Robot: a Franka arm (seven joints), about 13 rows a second.
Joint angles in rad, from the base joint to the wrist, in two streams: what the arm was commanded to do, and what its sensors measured. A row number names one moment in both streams.
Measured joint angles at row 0:
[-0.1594 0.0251 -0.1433 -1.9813 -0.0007 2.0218 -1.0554]
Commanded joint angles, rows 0 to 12:
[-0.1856 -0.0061 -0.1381 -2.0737 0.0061 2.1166 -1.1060]
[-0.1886 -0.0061 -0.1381 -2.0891 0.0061 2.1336 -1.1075]
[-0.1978 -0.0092 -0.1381 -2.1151 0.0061 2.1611 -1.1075]
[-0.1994 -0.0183 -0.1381 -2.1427 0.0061 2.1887 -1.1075]
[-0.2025 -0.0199 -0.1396 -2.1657 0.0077 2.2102 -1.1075]
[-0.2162 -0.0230 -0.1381 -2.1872 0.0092 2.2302 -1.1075]
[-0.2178 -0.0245 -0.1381 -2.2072 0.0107 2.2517 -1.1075]
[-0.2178 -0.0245 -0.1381 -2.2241 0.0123 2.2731 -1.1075]
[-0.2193 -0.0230 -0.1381 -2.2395 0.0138 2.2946 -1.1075]
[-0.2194 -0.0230 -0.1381 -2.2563 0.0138 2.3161 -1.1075]
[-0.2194 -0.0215 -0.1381 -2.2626 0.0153 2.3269 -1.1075]
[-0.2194 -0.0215 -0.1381 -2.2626 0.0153 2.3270 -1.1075]
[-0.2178 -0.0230 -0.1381 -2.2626 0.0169 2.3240 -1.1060]
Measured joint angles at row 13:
[-0.2076 0.0108 -0.1437 -2.2299 -0.0006 2.2985 -1.0876]
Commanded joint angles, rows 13 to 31:
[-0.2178 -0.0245 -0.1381 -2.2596 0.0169 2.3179 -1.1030]
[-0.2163 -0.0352 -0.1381 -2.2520 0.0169 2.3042 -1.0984]
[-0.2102 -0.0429 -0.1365 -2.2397 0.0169 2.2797 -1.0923]
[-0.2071 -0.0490 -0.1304 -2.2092 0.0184 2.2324 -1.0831]
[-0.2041 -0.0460 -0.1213 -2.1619 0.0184 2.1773 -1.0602]
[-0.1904 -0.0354 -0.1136 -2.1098 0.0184 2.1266 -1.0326]
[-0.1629 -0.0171 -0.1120 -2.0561 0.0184 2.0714 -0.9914]
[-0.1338 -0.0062 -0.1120 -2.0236 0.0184 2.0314 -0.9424]
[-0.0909 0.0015 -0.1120 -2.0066 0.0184 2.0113 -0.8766]
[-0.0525 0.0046 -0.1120 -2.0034 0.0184 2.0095 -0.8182]
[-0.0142 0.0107 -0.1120 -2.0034 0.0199 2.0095 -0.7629]
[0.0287 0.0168 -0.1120 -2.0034 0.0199 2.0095 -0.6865]
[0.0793 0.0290 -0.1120 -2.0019 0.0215 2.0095 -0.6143]
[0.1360 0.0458 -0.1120 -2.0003 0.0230 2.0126 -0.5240]
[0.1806 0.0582 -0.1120 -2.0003 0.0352 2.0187 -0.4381]
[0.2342 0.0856 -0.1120 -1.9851 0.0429 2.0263 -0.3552]
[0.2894 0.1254 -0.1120 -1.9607 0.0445 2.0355 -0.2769]
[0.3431 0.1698 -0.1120 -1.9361 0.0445 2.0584 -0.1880]
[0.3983 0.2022 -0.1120 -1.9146 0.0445 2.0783 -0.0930]
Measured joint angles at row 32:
[0.3168 0.1094 -0.0996 -1.9976 0.0287 2.0603 -0.2272]
